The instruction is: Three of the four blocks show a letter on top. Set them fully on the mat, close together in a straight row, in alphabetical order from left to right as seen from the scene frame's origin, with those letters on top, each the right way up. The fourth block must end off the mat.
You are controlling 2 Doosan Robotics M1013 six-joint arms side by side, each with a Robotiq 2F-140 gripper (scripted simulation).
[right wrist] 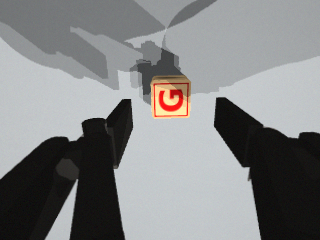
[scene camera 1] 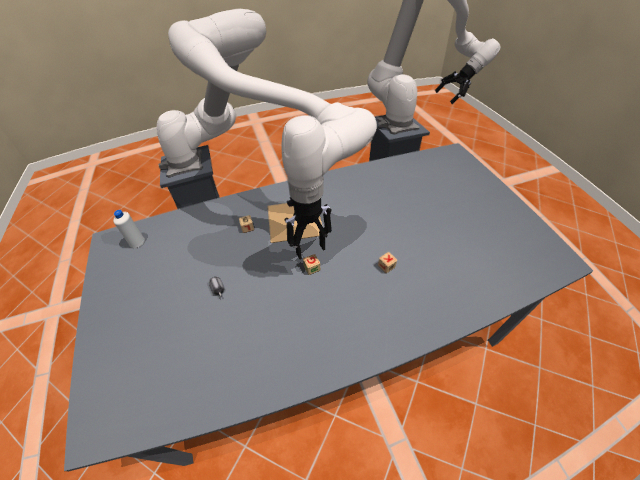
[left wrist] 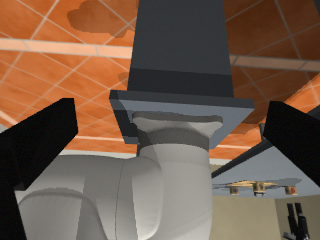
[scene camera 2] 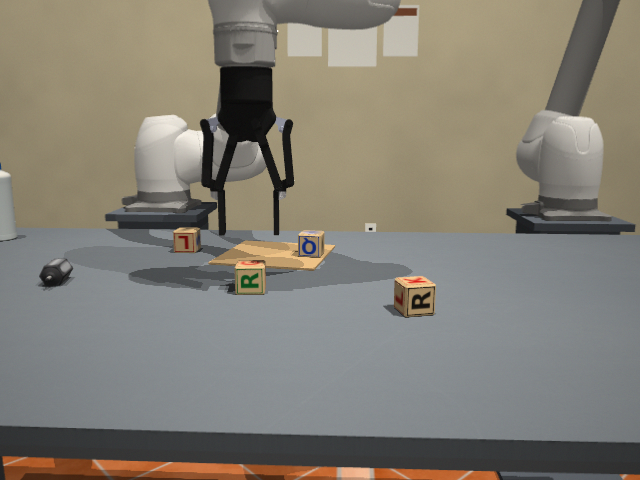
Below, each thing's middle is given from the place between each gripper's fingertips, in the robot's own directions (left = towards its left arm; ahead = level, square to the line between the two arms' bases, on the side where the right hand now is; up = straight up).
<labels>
My right gripper is now 10 cm above the g block (scene camera 2: 250, 275). From my right hand the other things lie so: k block (scene camera 2: 413, 296): 25 cm to the left, 10 cm below, 7 cm ahead; mat (scene camera 2: 279, 255): 24 cm behind, 12 cm below.
I see the mat 1050 mm to the right of my left hand, 620 mm ahead of it and 120 mm below it. From my left hand the other things lie so: g block (1050 mm to the right, 870 mm ahead, 100 mm below); then k block (940 mm ahead, 800 mm to the right, 100 mm below).
</labels>
